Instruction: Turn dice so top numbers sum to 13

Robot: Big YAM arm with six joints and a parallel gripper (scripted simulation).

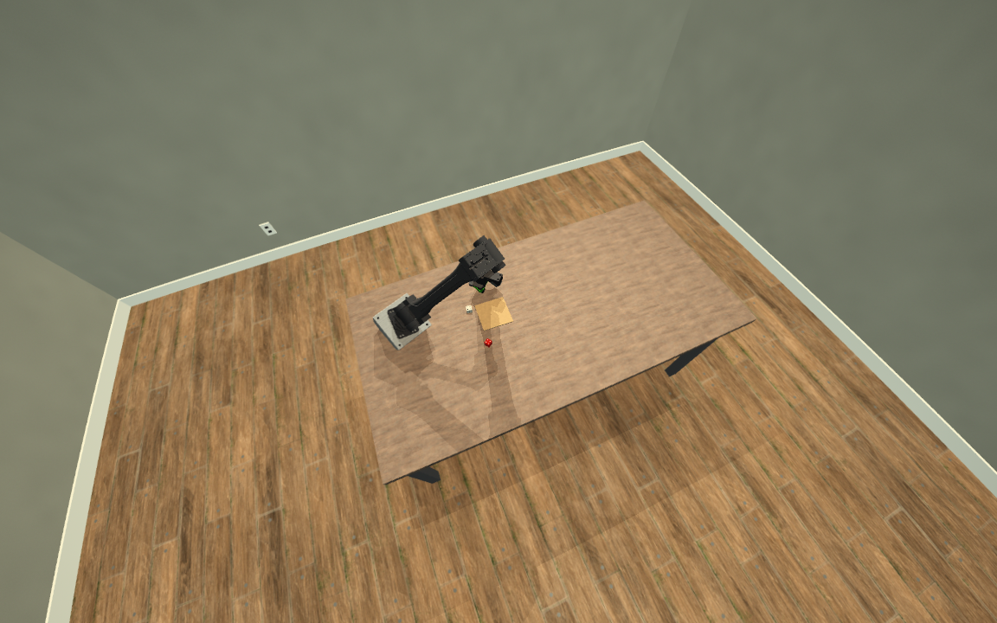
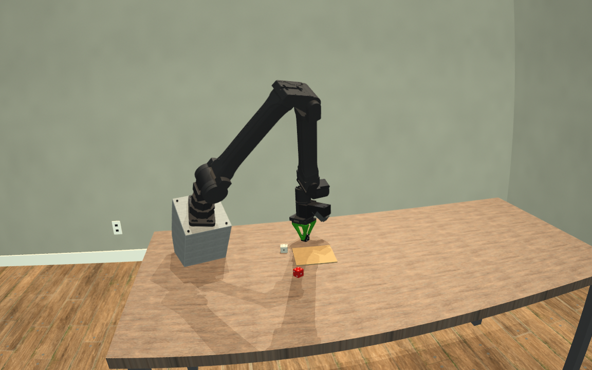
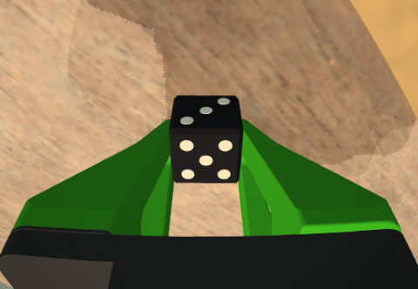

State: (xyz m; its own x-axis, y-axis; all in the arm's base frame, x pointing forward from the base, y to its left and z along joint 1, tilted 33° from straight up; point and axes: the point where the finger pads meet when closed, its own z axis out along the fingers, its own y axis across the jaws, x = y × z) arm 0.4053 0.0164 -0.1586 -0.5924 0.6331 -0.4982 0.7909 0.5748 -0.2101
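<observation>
The black die lies right at my hand. Also, from my hand: tan mat 10 mm behind, 140 mm to the right, 10 mm below; then white die 100 mm behind, 70 mm to the right; then red die 110 mm behind, 260 mm to the right.
</observation>
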